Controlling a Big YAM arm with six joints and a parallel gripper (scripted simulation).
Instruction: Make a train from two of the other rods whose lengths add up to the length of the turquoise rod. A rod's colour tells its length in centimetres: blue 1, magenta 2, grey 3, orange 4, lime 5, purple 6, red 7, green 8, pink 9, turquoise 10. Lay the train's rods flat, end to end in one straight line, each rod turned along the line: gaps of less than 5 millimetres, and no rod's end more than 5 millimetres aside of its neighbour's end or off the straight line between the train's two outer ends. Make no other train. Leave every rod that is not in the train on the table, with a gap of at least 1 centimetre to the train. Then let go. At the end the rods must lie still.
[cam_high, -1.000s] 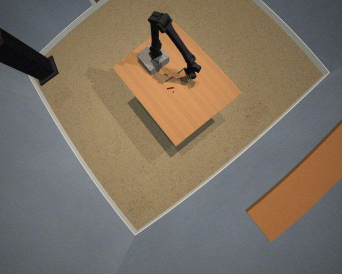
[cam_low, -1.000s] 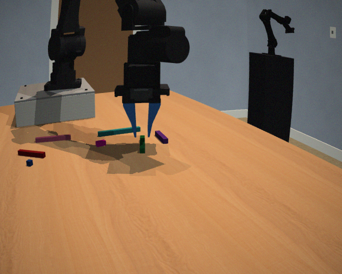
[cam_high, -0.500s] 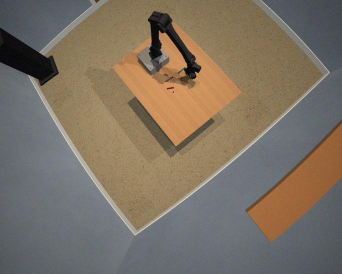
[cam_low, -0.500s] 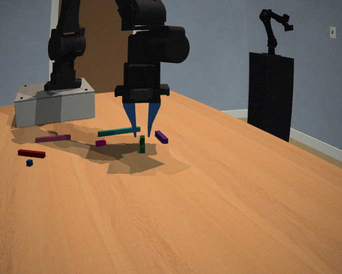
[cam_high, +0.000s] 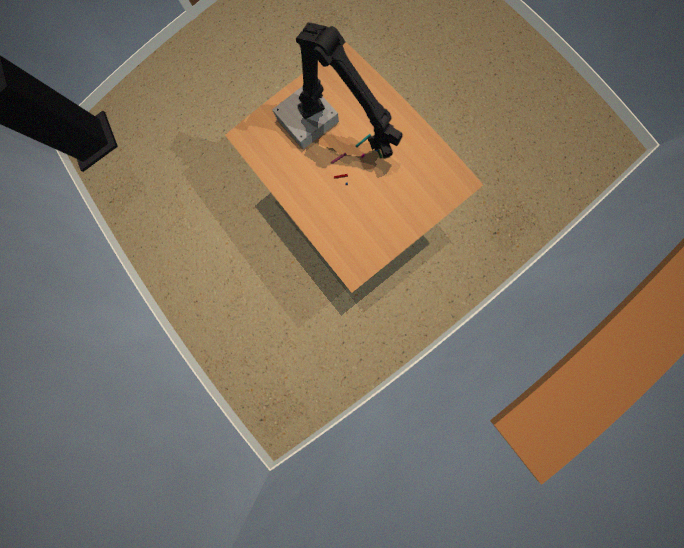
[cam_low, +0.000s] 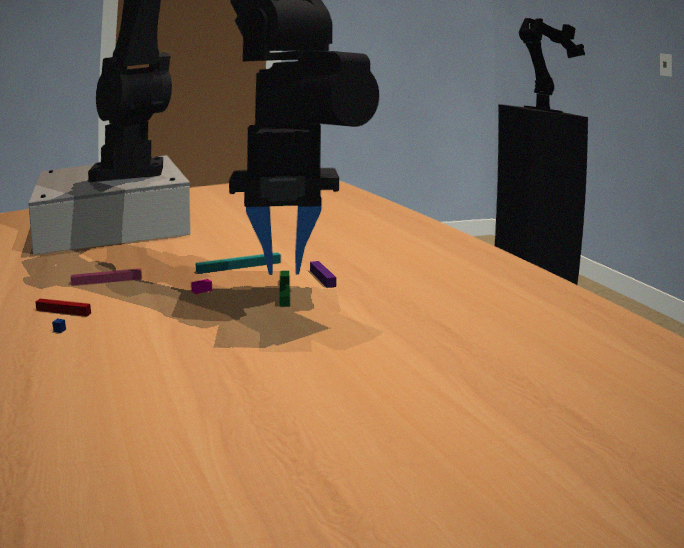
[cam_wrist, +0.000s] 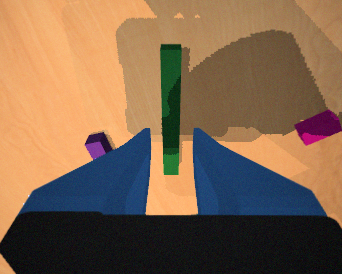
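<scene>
Now: the green rod 20 mm below my hand. The rest, counted from my hand: turquoise rod 90 mm behind, 40 mm to the right, 20 mm below; magenta rod 80 mm to the right, 20 mm below, 10 mm behind; purple rod 50 mm to the left, 30 mm behind, 20 mm below.
</scene>
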